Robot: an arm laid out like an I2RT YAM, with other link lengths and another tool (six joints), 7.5 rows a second.
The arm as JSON. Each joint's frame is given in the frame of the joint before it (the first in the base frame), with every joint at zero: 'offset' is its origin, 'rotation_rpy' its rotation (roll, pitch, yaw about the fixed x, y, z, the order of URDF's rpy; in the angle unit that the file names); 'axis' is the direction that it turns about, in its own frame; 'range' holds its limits. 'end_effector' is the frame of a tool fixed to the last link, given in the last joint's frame.
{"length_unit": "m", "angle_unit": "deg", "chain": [
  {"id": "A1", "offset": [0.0, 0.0, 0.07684], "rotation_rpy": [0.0, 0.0, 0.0], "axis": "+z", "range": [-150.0, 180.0]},
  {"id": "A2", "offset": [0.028, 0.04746, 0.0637], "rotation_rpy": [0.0, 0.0, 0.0], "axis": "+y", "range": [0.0, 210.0]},
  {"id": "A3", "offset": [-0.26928, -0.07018, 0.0], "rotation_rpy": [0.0, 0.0, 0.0], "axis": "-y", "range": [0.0, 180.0]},
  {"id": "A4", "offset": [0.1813, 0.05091, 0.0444], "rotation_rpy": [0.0, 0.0, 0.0], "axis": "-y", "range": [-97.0, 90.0]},
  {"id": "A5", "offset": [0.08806, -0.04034, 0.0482], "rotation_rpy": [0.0, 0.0, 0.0], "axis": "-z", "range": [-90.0, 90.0]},
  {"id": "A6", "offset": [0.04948, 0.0, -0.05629], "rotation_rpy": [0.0, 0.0, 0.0], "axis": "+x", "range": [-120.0, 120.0]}
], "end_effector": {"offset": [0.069, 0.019, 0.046], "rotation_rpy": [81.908, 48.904, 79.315]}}
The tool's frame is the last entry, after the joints.
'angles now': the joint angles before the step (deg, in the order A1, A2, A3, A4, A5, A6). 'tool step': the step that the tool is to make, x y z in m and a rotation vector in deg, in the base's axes. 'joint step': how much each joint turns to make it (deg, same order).
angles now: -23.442, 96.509, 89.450, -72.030, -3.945, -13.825
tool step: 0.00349, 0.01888, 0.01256, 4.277, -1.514, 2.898
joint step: 1.684, 0.001, 2.952, -3.236, -4.677, -0.349
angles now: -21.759, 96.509, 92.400, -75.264, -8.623, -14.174
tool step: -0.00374, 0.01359, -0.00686, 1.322, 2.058, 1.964
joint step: 1.946, 0.044, -1.376, -0.963, -0.502, 0.066
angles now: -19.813, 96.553, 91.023, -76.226, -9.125, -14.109
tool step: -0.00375, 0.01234, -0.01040, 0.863, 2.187, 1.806
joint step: 1.989, 0.108, -2.404, 0.196, -0.088, 0.197
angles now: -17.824, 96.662, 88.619, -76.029, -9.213, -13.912
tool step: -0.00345, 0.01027, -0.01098, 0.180, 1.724, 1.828
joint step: 1.837, 0.001, -2.841, 1.137, 0.329, -0.021
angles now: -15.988, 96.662, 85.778, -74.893, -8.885, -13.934
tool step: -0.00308, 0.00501, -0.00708, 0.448, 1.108, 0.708
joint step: 0.744, 0.000, -1.924, 0.744, -0.131, 0.045
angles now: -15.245, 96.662, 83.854, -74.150, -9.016, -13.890
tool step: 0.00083, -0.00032, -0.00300, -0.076, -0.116, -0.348
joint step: 0.064, 0.000, -0.939, 1.136, 0.065, 0.414
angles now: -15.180, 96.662, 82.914, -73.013, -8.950, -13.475
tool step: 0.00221, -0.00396, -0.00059, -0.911, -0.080, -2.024
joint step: 0.022, 0.001, -0.043, 0.655, 0.983, 2.011
